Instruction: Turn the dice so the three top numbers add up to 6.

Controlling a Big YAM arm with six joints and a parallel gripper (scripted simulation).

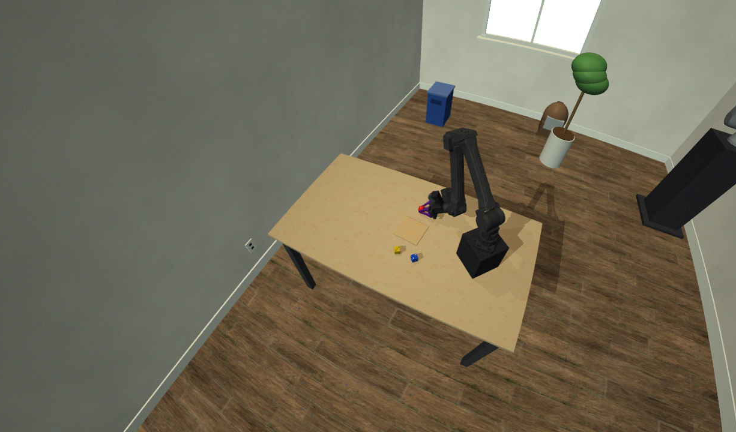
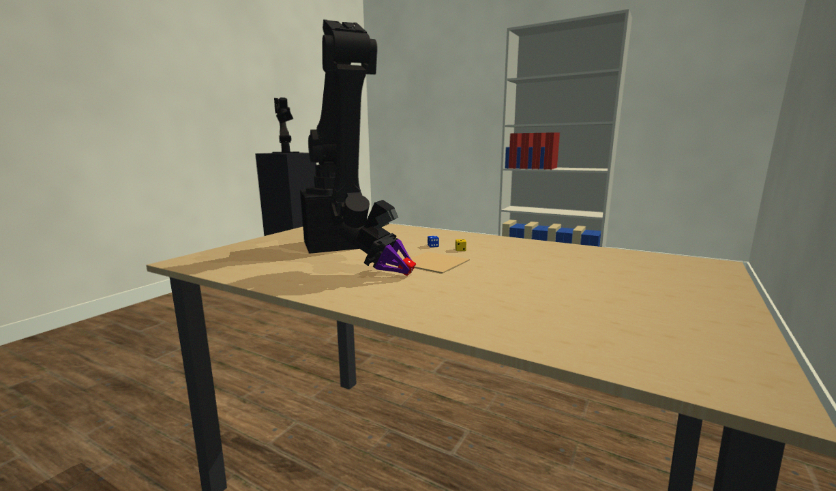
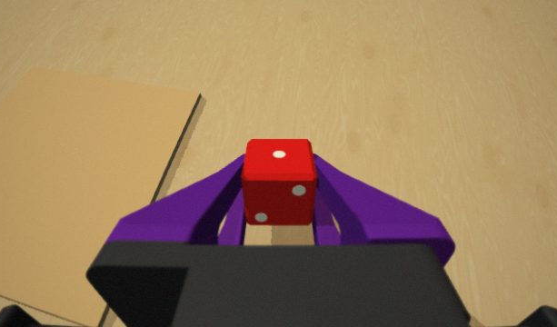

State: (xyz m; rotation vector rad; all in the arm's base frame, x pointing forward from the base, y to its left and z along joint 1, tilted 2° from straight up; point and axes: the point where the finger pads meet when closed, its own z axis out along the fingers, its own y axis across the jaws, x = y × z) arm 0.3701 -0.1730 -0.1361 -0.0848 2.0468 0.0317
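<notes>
The tan mat is 14 cm to the left of my hand and 2 cm below it. Also, from my hand: blue die (30 cm to the left, 7 cm behind, 1 cm below); then red die (right at my hand); then yellow die (29 cm to the left, 2 cm ahead, 1 cm below).
</notes>
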